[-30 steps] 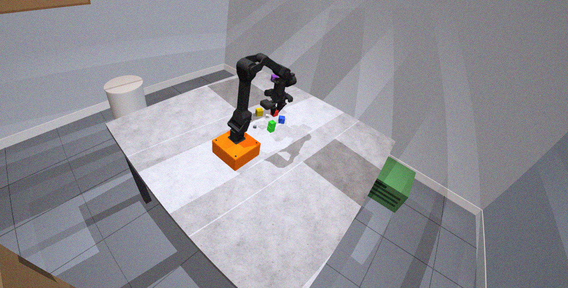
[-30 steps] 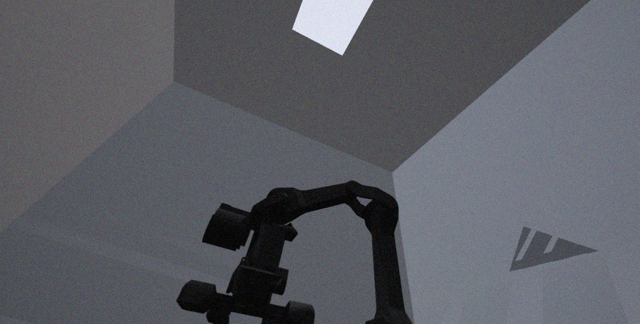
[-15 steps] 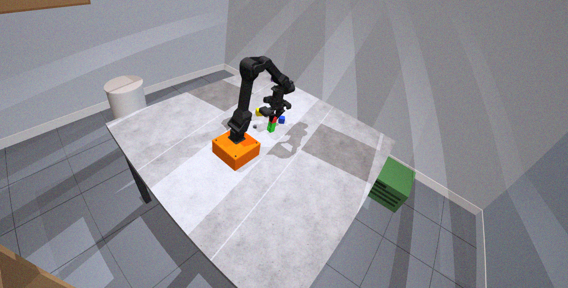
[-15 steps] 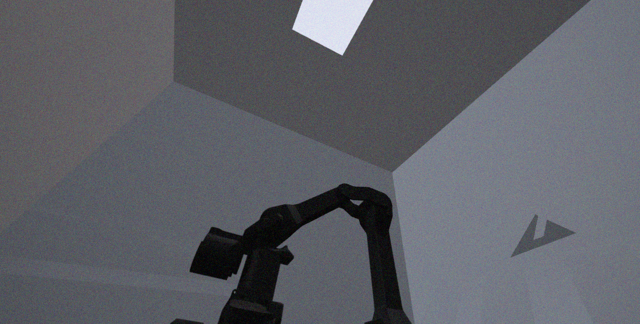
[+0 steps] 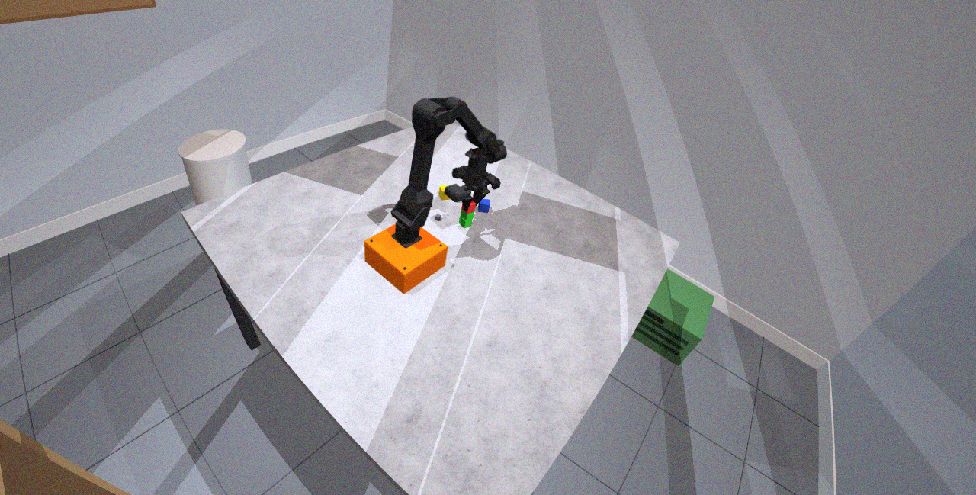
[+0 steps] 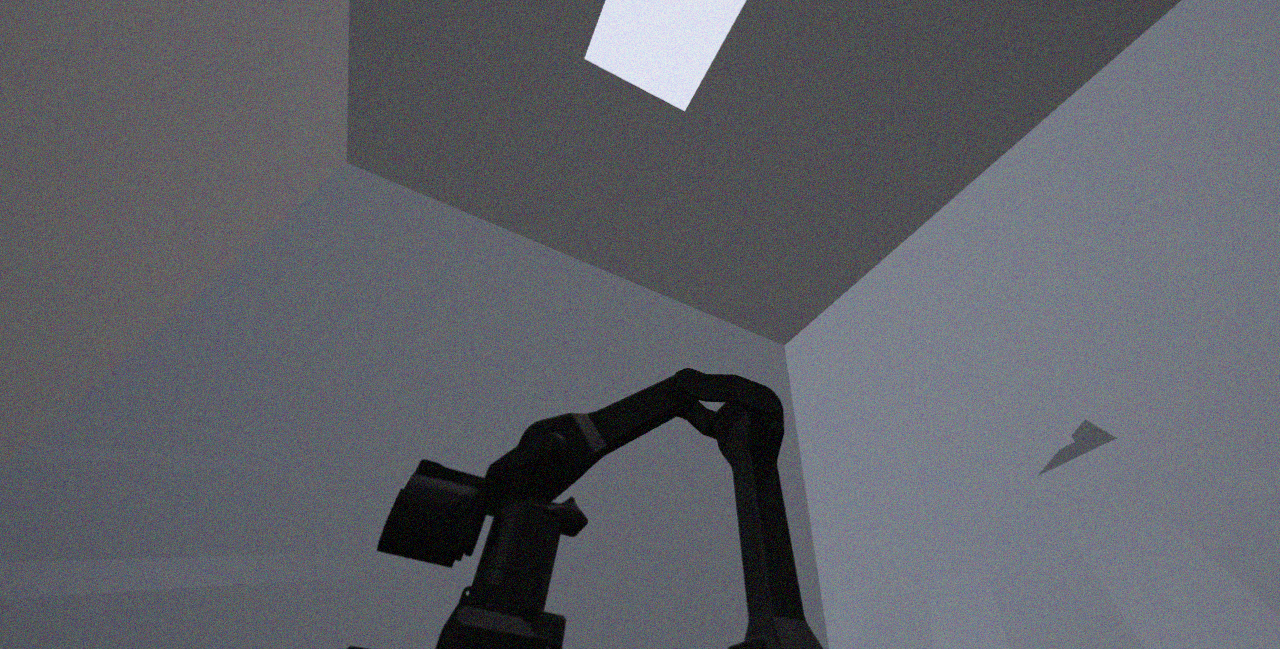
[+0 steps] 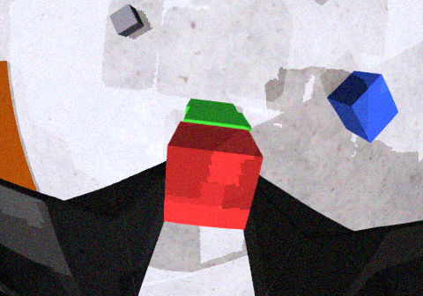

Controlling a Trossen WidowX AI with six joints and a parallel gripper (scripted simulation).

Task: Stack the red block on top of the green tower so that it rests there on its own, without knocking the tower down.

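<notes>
My gripper tip is 1 cm to the right of the red block and 1 cm below it. Also, from my gripper tip: small grey cube: 5 cm behind, 8 cm to the left, 6 cm below; then small white cube: 8 cm ahead, 11 cm to the left, 6 cm below; then blue block: 12 cm ahead, 2 cm to the left, 5 cm below.
</notes>
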